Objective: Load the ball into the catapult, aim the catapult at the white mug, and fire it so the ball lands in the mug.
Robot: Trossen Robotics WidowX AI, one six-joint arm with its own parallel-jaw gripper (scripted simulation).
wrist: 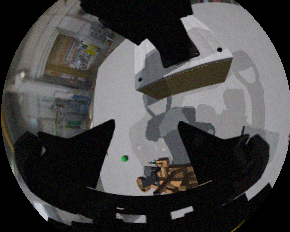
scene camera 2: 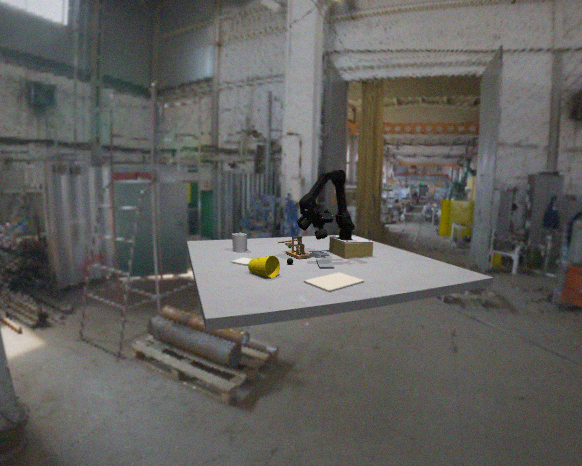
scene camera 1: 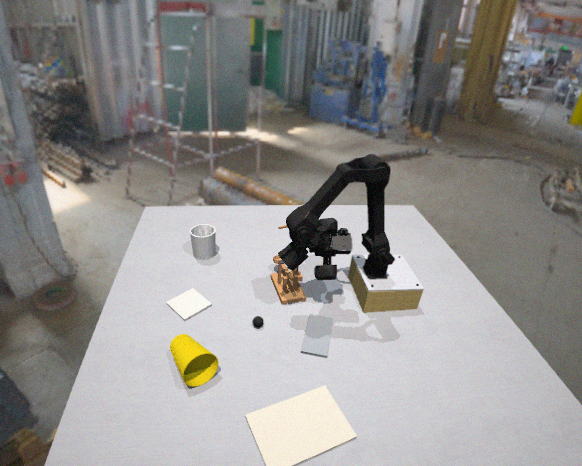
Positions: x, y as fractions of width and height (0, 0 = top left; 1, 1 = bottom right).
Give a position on a grey tile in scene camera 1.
0.54, 0.73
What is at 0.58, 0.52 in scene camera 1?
My gripper.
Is my gripper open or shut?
Open.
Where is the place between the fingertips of my gripper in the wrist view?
0.51, 0.53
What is my gripper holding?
Nothing.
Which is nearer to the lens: the white mug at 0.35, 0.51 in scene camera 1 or the yellow cup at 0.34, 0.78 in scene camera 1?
The yellow cup.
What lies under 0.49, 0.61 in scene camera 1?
A wooden catapult.
